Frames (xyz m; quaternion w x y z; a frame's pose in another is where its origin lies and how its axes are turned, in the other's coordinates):
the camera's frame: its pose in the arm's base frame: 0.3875 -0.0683 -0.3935 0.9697 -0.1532 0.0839 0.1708
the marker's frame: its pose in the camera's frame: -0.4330 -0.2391 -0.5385 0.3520 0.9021 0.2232 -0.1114
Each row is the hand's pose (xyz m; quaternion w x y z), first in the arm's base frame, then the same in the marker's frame.
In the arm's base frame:
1: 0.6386 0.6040 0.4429 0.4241 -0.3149 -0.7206 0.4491
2: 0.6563 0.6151 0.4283 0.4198 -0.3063 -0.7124 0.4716
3: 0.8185 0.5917 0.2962 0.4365 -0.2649 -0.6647 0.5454
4: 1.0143 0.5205 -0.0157 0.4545 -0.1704 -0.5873 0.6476
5: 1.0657 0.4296 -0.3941 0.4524 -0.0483 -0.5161 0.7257
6: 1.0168 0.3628 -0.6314 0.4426 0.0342 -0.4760 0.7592
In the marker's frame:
1: 0.2136 0.9086 -1.5332 0.3869 0.5374 0.2106 -0.7191
2: 0.2391 0.9100 -1.5335 0.3827 0.5399 0.1862 -0.7262
3: 0.4161 0.9543 -1.4286 0.3361 0.5687 0.1061 -0.7432
4: 0.7041 0.9237 -1.1902 0.2408 0.5887 -0.0181 -0.7715
5: 0.9292 0.7491 -0.9201 0.1324 0.5696 -0.1327 -0.8003
6: 1.0127 0.5818 -0.7523 0.0633 0.5416 -0.1946 -0.8154

